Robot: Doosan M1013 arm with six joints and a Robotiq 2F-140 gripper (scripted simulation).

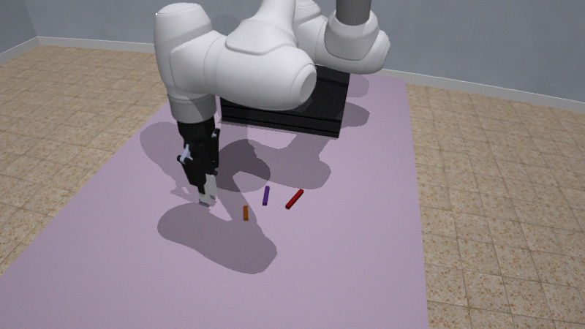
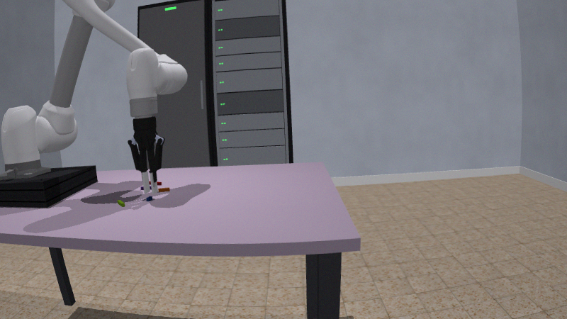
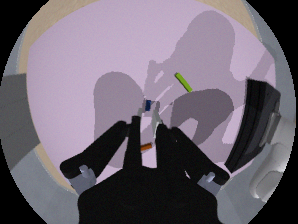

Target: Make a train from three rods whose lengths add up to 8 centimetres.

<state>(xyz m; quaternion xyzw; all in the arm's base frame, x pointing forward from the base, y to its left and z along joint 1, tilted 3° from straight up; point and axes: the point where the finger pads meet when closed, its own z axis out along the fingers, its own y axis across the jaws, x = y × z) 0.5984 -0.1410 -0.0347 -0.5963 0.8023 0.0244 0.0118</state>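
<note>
Right now my hand is 40 mm past the purple rod, 130 mm to the right of it and 50 mm above it. Round my hand: orange rod 20 mm ahead, 100 mm to the left, 50 mm below; then lime rod 90 mm behind, 60 mm to the right, 50 mm below; then red rod 40 mm behind, 210 mm to the left, 50 mm below.
</note>
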